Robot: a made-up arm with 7 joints. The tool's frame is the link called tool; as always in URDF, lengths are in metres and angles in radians. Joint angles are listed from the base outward.
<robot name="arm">
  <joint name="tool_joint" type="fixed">
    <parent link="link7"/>
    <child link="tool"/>
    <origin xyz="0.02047 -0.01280 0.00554" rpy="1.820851 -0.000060 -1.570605"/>
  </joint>
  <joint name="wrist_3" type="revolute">
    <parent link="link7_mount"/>
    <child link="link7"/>
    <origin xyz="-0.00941 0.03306 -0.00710" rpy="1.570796 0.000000 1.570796"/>
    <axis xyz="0 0 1"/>
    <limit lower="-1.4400" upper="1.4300"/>
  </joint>
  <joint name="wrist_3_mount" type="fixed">
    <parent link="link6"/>
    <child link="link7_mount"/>
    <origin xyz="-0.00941 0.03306 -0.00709" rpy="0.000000 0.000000 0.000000"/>
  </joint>
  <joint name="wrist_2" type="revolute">
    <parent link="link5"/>
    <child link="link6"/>
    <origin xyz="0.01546 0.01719 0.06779" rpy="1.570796 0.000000 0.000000"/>
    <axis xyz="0 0 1"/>
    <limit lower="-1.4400" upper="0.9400"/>
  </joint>
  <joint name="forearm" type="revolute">
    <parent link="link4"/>
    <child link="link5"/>
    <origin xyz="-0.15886 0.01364 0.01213" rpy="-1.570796 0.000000 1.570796"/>
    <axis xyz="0 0 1"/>
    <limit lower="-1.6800" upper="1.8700"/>
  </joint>
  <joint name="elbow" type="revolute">
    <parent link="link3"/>
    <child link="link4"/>
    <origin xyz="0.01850 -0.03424 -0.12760" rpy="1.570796 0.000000 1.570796"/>
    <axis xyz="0 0 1"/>
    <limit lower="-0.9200" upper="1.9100"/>
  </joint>
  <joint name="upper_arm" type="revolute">
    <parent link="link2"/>
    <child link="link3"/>
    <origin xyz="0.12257 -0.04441 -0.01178" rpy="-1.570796 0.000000 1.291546"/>
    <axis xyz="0 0 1"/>
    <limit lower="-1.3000" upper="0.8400"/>
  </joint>
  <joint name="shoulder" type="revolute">
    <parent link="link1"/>
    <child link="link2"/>
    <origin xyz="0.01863 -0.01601 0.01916" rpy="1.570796 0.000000 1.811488"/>
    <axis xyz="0 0 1"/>
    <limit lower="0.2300" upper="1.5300"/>
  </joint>
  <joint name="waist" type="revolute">
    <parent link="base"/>
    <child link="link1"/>
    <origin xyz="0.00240 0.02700 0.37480" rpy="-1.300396 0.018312 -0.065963"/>
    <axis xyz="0 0 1"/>
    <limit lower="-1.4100" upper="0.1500"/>
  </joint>
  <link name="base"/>
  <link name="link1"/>
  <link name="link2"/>
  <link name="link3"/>
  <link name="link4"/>
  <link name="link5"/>
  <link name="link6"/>
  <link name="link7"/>
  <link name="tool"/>
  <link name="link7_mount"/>
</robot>
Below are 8 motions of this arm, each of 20 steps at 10 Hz.
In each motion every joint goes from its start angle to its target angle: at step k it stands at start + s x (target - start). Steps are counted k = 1, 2, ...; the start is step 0. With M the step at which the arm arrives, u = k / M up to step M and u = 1 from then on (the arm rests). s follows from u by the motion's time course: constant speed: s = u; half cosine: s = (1 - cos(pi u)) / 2; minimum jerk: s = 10 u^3 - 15 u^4 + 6 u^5.
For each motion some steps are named. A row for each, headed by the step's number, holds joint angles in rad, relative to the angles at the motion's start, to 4 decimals.
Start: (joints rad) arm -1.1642 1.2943 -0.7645 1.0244 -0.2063 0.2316 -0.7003
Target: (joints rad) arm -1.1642 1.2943 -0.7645 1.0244 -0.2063 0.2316 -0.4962
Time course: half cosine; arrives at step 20
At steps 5, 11, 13, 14, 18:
5: 0.0000 0.0000 0.0000 0.0000 0.0000 0.0000 0.0299
11: 0.0000 0.0000 0.0000 0.0000 0.0000 0.0000 0.1180
13: 0.0000 0.0000 0.0000 0.0000 0.0000 0.0000 0.1484
14: 0.0000 0.0000 0.0000 0.0000 0.0000 0.0000 0.1620
18: 0.0000 0.0000 0.0000 0.0000 0.0000 0.0000 0.1991

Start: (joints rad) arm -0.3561 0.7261 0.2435 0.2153 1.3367 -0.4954 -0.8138
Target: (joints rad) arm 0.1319 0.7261 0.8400 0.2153 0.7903 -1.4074 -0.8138
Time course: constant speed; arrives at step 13
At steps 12, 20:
12: 0.4505 0.0000 0.5506 0.0000 -0.5044 -0.8418 0.0000
20: 0.4880 0.0000 0.5965 0.0000 -0.5464 -0.9120 0.0000

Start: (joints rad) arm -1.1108 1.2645 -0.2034 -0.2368 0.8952 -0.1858 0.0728
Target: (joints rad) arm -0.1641 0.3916 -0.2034 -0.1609 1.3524 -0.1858 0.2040
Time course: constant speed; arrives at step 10
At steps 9, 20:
9: 0.8520 -0.7856 0.0000 0.0683 0.4115 0.0000 0.1181
20: 0.9467 -0.8729 0.0000 0.0759 0.4572 0.0000 0.1312

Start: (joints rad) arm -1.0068 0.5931 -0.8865 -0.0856 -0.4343 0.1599 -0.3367
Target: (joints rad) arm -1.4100 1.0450 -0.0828 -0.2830 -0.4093 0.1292 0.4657
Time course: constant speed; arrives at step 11
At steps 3, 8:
3: -0.1100 0.1232 0.2192 -0.0538 0.0068 -0.0084 0.2188
8: -0.2932 0.3287 0.5845 -0.1436 0.0182 -0.0223 0.5836

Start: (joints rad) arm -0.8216 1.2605 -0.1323 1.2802 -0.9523 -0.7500 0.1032
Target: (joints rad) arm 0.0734 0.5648 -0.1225 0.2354 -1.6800 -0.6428 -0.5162
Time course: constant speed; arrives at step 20
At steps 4, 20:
4: 0.1790 -0.1391 0.0020 -0.2090 -0.1455 0.0214 -0.1239
20: 0.8950 -0.6957 0.0098 -1.0448 -0.7277 0.1072 -0.6194

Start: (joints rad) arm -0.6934 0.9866 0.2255 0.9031 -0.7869 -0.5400 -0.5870
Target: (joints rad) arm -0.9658 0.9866 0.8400 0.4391 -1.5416 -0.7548 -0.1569
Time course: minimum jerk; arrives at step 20
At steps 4, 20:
4: -0.0158 0.0000 0.0356 -0.0269 -0.0437 -0.0124 0.0249
20: -0.2724 0.0000 0.6145 -0.4640 -0.7547 -0.2148 0.4301

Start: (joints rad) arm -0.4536 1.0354 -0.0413 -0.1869 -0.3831 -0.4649 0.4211
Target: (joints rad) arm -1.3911 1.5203 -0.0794 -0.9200 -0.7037 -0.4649 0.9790
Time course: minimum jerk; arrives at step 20
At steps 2, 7, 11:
2: -0.0080 0.0042 -0.0003 -0.0063 -0.0027 0.0000 0.0048
7: -0.2205 0.1140 -0.0090 -0.1724 -0.0754 0.0000 0.1312
11: -0.5561 0.2876 -0.0226 -0.4348 -0.1902 0.0000 0.3309

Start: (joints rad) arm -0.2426 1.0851 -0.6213 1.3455 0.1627 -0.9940 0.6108
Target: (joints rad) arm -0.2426 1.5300 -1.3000 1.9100 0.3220 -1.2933 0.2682
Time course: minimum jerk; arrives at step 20
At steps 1, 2, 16, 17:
1: 0.0000 0.0005 -0.0008 0.0007 0.0002 -0.0003 -0.0004
2: 0.0000 0.0038 -0.0058 0.0048 0.0014 -0.0026 -0.0029
16: 0.0000 0.4191 -0.6394 0.5318 0.1501 -0.2820 -0.3228
17: 0.0000 0.4331 -0.6606 0.5495 0.1551 -0.2913 -0.3335

